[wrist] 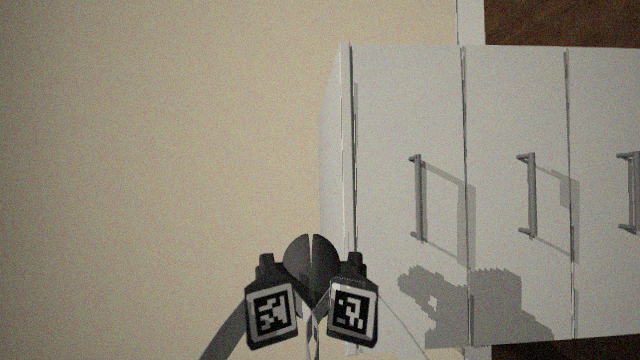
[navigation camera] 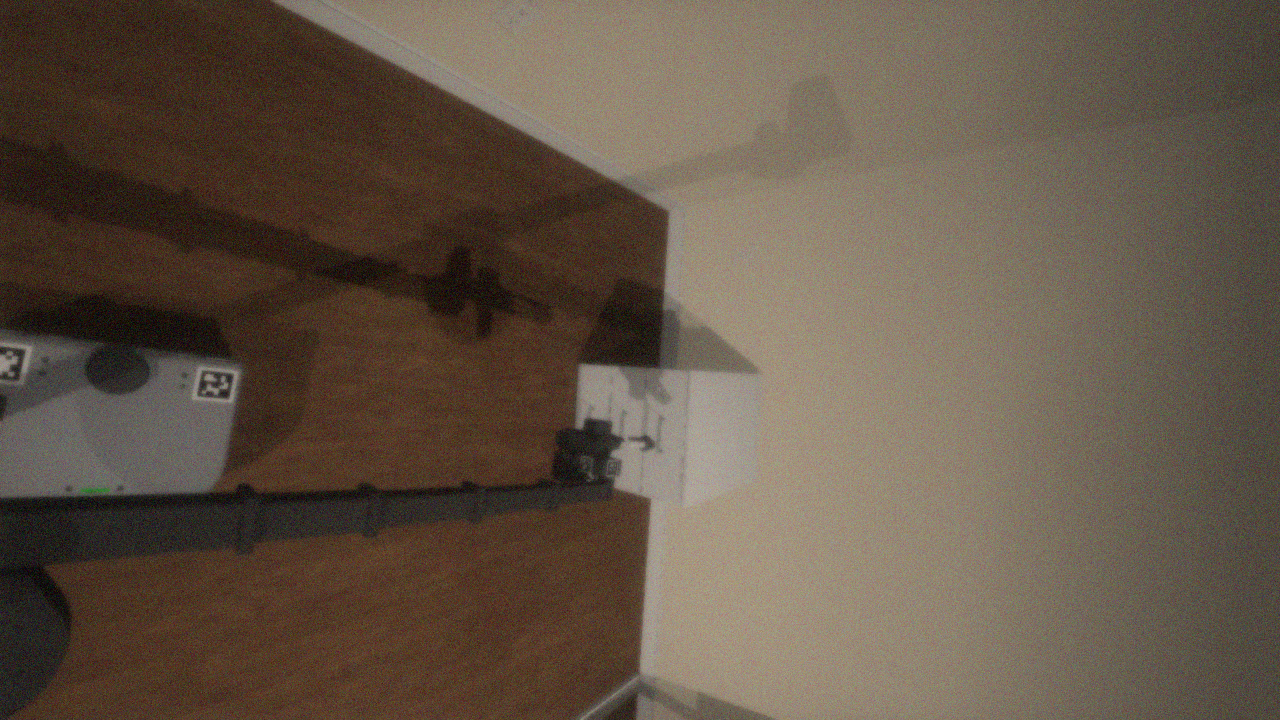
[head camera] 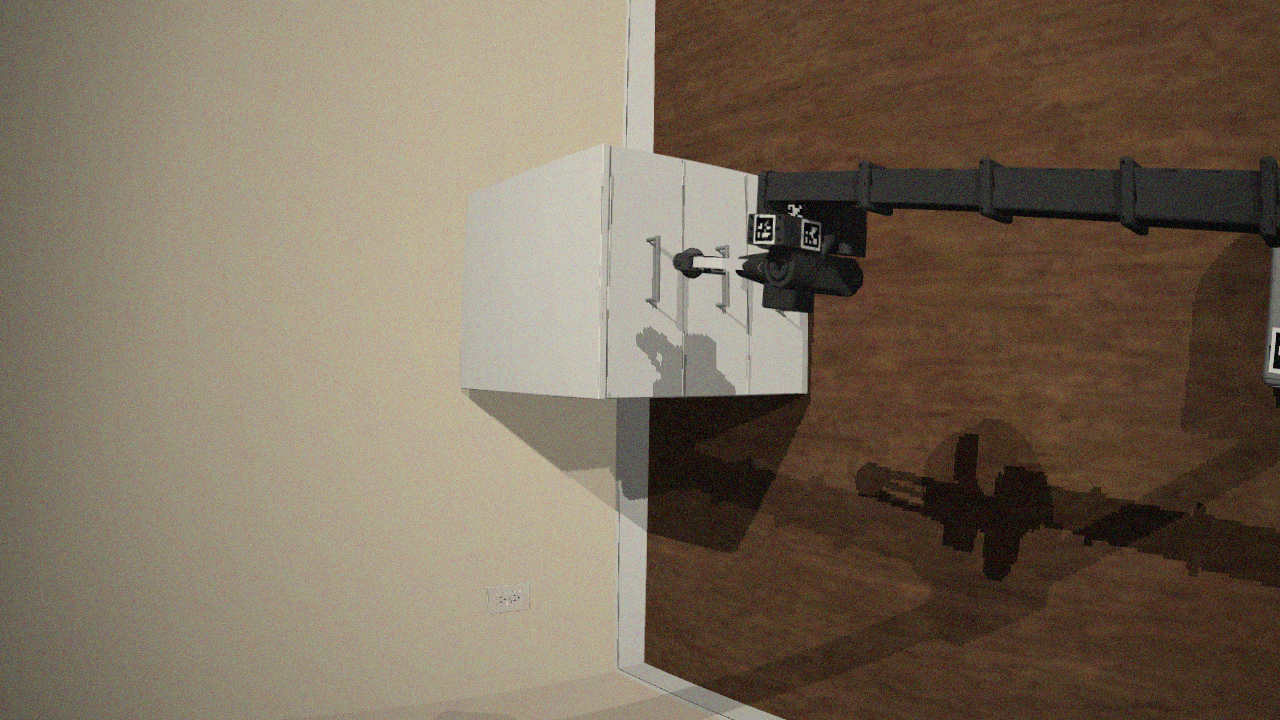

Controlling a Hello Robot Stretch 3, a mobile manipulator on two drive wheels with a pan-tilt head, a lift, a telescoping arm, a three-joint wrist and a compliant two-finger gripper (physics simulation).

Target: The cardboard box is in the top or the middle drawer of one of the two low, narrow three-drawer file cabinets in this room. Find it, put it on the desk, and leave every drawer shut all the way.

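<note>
The white three-drawer file cabinet point(head camera: 537, 286) point(navigation camera: 720, 429) point(wrist: 405, 110) stands against the wall and appears sideways in the views. Its drawers look shut. The top drawer's handle point(head camera: 655, 271) point(navigation camera: 660, 433) point(wrist: 419, 200) and the middle drawer's handle point(head camera: 724, 277) point(wrist: 531, 195) are bare. The bottom drawer is partly hidden behind the wrist in the head view. My gripper point(head camera: 689, 262) point(navigation camera: 644, 442) point(wrist: 311, 261) is shut and empty, with its fingertips together in front of the cabinet. They are apart from the top handle, off to one side in the wrist view. The cardboard box does not show.
My arm point(head camera: 1056, 197) point(navigation camera: 304, 519) is stretched out over the wood floor point(head camera: 1029, 358) point(navigation camera: 375, 402). A wall outlet point(head camera: 508, 597) is beside the cabinet. My base point(navigation camera: 116, 429) is far from it. A thin pale bar point(navigation camera: 613, 698), perhaps the desk's, shows at the bottom of the navigation view.
</note>
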